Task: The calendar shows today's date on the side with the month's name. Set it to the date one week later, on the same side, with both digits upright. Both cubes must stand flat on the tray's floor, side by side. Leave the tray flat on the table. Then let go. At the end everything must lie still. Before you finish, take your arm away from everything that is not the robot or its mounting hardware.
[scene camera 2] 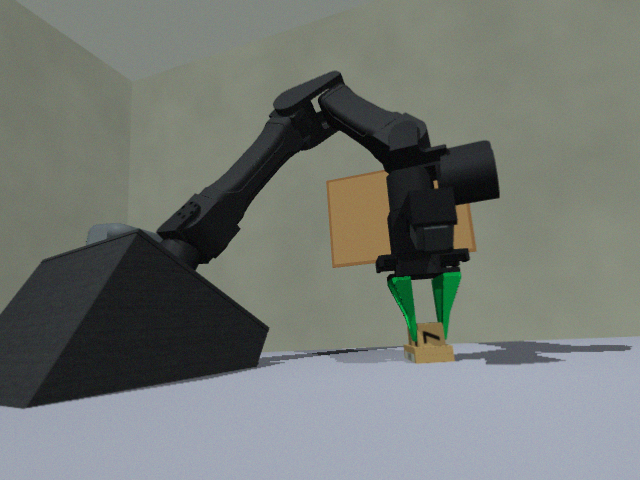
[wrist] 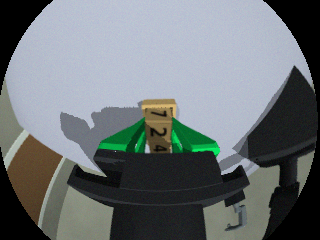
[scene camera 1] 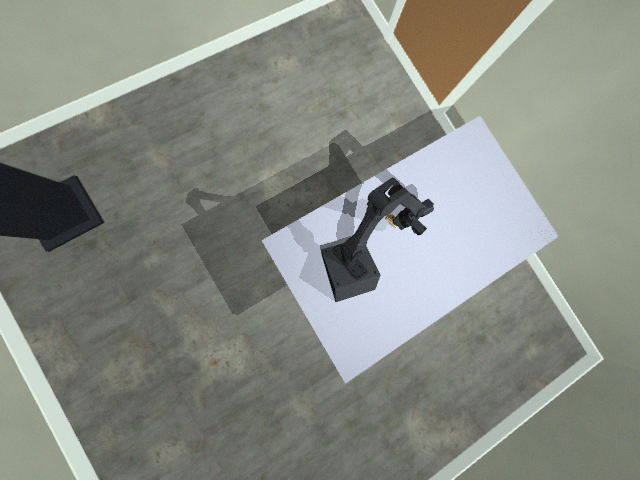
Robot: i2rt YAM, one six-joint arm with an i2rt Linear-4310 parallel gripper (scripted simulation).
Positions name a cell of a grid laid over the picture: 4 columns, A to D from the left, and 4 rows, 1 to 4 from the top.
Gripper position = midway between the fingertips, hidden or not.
In view: my gripper (scene camera 2: C3), a tan cube (wrist: B3) and a tan tray (scene camera 2: C3).
My gripper also shows in the wrist view (wrist: B3).
